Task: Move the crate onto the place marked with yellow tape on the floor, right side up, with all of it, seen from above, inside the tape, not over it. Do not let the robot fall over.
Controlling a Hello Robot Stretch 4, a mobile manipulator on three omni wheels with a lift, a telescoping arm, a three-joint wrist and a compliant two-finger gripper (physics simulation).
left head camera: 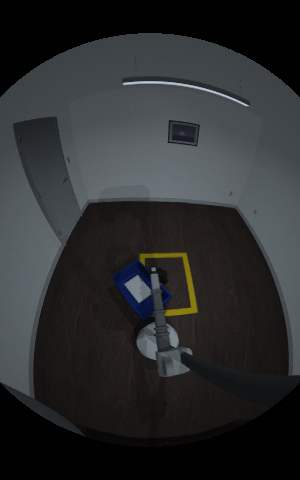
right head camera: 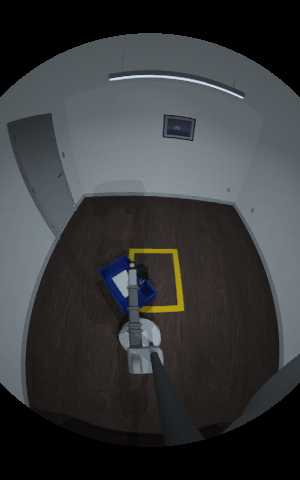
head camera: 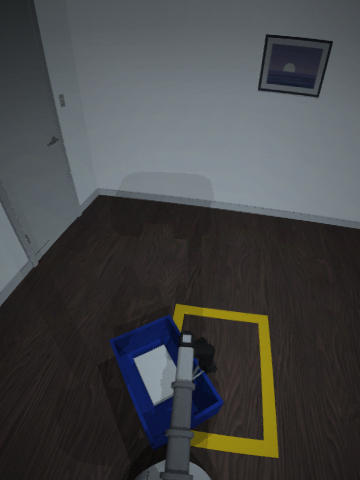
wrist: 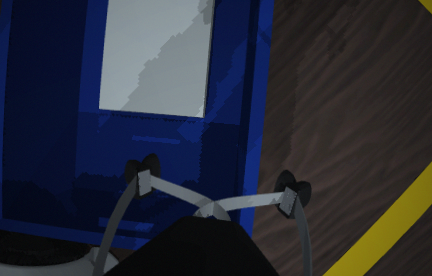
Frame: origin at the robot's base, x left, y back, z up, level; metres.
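Seen in the pictures: gripper, fingertip midpoint: (left head camera: 160, 286) (right head camera: 144, 282) (head camera: 201, 377) (wrist: 217, 177).
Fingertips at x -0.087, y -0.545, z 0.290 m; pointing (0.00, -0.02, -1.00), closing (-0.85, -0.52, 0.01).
Note:
A point is followed by its place in that frame.
The blue crate (head camera: 134, 384) @(x 0.292, y -0.568, z -0.009 m) (left head camera: 127, 295) @(x 0.283, y -0.566, z -0.009 m) (right head camera: 111, 285) @(x 0.325, y -0.623, z -0.009 m) (wrist: 150, 131) @(x 0.056, y -0.478, z -0.009 m) is right side up and turned at an angle to the yellow tape (head camera: 269, 385) @(x -0.530, y -0.627, z -0.027 m) (left head camera: 191, 280) @(x -0.555, y -0.676, z -0.025 m) (right head camera: 178, 277) @(x -0.535, y -0.683, z -0.027 m) (wrist: 387, 227) @(x -0.513, y -0.640, z -0.027 m). It lies across the left side of the tape, partly inside and partly outside. A white block (head camera: 154, 372) @(x 0.177, y -0.636, z 0.044 m) (left head camera: 136, 289) @(x 0.166, y -0.619, z 0.043 m) (right head camera: 120, 283) @(x 0.200, y -0.629, z 0.044 m) (wrist: 155, 60) @(x 0.123, y -0.604, z 0.044 m) lies in it. My gripper (wrist: 217, 177) @(x -0.087, y -0.545, z 0.290 m) is open above the crate's right long wall: in the wrist view one fingertip is over the crate's inside, the other over the floor outside. The arm hides part of the crate. Height above the rim is unclear.
My round white base (head camera: 200, 472) @(x -0.103, y -0.156, z 0.185 m) (left head camera: 146, 342) @(x 0.105, y 0.004, z 0.187 m) (right head camera: 125, 335) @(x 0.132, y -0.017, z 0.187 m) (wrist: 50, 263) @(x 0.031, y -0.199, z 0.129 m) is close to the crate's near end. A grey door (head camera: 25, 125) @(x 1.386, y -1.912, z 1.104 m) (left head camera: 45, 170) @(x 1.400, y -1.806, z 1.236 m) (right head camera: 40, 165) @(x 1.398, y -1.828, z 1.242 m) is at the left, and a wall with a picture (head camera: 295, 65) @(x -0.786, y -2.530, z 1.525 m) stands beyond the tape.

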